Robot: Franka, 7 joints.
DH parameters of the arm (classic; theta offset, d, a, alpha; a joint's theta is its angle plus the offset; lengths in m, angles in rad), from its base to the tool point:
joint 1: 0 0.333 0 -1.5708
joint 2: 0 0 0 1.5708
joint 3: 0 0.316 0.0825 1.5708
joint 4: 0 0 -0.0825 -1.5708
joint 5: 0 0.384 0 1.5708
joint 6: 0 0 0.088 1.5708
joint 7: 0 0.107 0 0
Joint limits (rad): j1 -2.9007..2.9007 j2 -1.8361..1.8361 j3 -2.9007..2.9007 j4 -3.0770..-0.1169 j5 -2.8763..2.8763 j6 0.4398..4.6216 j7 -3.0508..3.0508
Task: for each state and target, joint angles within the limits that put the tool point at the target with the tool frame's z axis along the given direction. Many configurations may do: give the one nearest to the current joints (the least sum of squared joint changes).
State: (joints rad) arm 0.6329 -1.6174 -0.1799 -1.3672 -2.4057 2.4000 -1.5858
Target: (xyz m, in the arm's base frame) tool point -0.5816 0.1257 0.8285 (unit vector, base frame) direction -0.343 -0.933 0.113
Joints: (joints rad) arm -0.1285 -1.4958 0.3584 -1.1064 -1.8949 1.4494 -1.5858
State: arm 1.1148 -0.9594 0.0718 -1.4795 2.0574 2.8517 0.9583
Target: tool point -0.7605 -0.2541 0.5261 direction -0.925 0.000 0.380
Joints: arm 0.3469 -1.8256 0.2149 -0.7606 1.8404 2.9516 0.9583
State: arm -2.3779 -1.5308 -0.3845 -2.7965 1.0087 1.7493 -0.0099
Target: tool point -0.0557 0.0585 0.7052 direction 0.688 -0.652 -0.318
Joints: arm -2.0893 -1.6517 -0.4536 -2.3983 0.8058 1.2339 -0.0099
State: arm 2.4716 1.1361 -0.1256 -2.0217 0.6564 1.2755 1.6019
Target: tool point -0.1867 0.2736 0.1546 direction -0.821 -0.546 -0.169
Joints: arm 2.3078 0.2959 -0.4082 -2.6541 1.3253 1.5762 1.6019
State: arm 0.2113 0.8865 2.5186 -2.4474 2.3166 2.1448 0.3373
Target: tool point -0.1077 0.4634 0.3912 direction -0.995 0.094 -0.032
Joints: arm -0.1524 0.4174 1.8535 -2.4189 1.4122 2.0424 0.3373
